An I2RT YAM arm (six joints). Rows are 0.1 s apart.
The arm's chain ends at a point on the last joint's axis. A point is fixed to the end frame.
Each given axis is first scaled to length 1.
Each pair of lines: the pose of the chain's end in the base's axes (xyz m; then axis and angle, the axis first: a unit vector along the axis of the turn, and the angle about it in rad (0 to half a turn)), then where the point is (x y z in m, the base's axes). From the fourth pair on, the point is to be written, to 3 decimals.
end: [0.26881 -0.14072 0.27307 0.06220 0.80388 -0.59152 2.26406]
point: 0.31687 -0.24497 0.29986
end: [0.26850 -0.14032 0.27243 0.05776 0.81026 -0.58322 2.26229]
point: 0.31819 -0.24424 0.29747
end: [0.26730 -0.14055 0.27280 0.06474 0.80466 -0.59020 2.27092]
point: 0.31479 -0.24523 0.29892
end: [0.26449 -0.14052 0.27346 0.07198 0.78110 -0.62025 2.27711]
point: 0.307 -0.245 0.306
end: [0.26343 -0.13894 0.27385 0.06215 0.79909 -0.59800 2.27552]
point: 0.310 -0.243 0.302
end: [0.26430 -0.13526 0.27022 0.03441 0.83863 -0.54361 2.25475]
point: 0.322 -0.237 0.287
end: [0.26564 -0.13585 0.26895 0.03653 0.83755 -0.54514 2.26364]
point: 0.322 -0.238 0.286
